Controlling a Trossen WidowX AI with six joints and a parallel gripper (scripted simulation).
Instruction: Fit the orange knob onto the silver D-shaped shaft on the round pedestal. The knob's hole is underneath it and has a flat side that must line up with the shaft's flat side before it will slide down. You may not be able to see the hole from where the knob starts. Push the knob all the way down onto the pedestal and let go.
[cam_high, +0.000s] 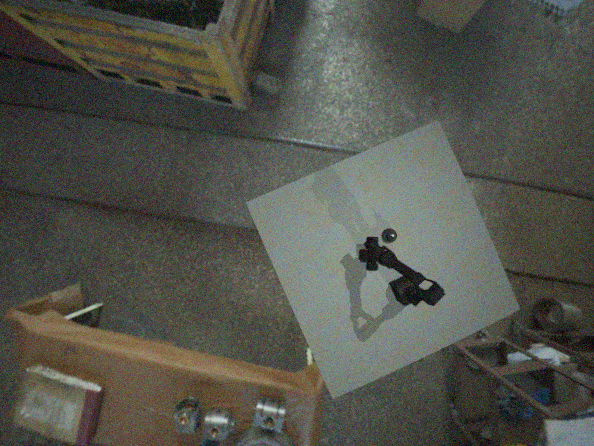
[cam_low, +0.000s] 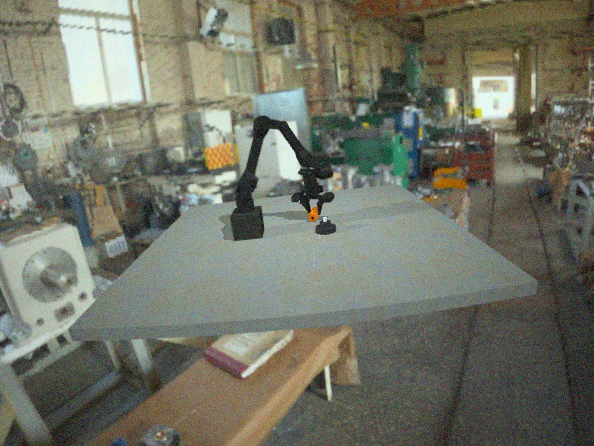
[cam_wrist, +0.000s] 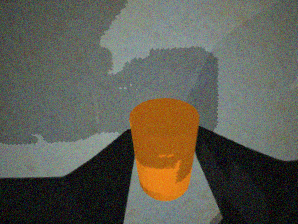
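Right now the round pedestal is 170 mm to the right of my gripper tip, 50 mm ahead of it and 10 mm above it. Round my gripper tip: orange knob: 10 mm above.
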